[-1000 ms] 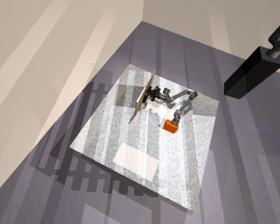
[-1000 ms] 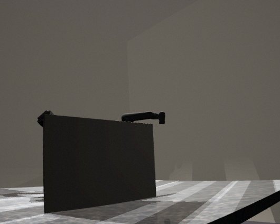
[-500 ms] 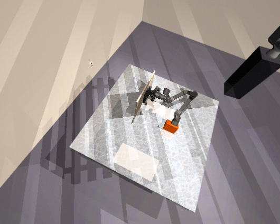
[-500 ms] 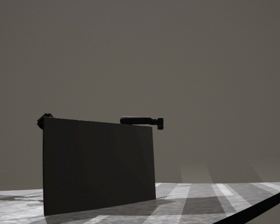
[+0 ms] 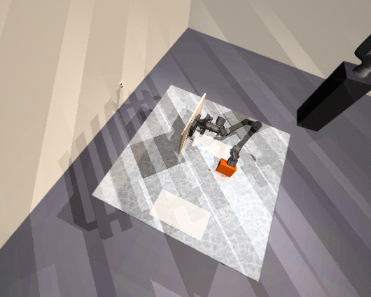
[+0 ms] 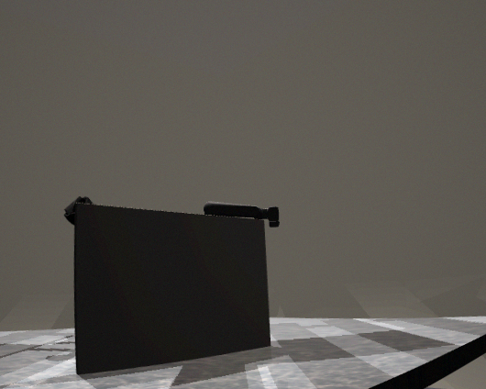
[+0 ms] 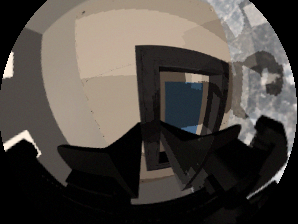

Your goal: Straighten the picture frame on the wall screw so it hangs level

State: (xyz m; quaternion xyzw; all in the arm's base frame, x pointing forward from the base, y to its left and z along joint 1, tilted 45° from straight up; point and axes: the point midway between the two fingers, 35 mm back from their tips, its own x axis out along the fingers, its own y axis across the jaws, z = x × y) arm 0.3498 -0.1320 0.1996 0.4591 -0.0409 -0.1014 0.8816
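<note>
Right now the picture frame is 5 cm below my gripper tip and 1 cm to the left of it. Also, from my gripper tip: wall panel 7 cm below, 1 cm ahead.
</note>
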